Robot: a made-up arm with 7 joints.
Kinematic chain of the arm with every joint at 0, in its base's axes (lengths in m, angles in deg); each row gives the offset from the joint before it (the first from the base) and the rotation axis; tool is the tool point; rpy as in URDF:
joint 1: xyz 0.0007 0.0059 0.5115 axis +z
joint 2: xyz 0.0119 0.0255 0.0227 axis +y
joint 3: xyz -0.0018 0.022 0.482 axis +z
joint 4: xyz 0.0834 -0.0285 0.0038 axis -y
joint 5: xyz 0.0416 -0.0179 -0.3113 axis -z
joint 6: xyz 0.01 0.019 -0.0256 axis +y
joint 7: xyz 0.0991 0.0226 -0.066 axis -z
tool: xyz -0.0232 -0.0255 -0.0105 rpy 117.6 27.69 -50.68
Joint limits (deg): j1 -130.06..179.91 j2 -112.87..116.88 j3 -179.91..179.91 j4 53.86..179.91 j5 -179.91..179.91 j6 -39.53..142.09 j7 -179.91..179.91
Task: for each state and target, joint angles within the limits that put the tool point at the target. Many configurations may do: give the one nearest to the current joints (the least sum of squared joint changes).
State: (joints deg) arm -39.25 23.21 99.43 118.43 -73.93 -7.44 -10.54
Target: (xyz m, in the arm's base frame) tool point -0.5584 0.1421 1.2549
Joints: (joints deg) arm 12.50 -26.24 119.16 147.65 -65.94 8.33 -17.56
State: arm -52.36 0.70 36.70 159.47 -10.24 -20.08 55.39
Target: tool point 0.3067 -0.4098 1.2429
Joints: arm -62.32 34.20 35.11 166.39 -9.17 -37.97 54.40
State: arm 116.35 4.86 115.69 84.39 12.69 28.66 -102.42
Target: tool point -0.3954 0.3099 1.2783
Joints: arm 76.98 37.03 129.88 99.11 7.95 15.84 -102.38
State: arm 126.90 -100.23 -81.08 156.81 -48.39 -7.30 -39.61
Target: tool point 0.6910 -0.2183 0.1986
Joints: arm 134.11 -112.87 -107.70 114.97 -60.89 -19.29 -36.34
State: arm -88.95 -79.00 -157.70 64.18 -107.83 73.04 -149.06
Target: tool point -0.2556 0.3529 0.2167
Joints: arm -81.98 -67.32 -142.08 60.10 -106.03 68.21 -149.09
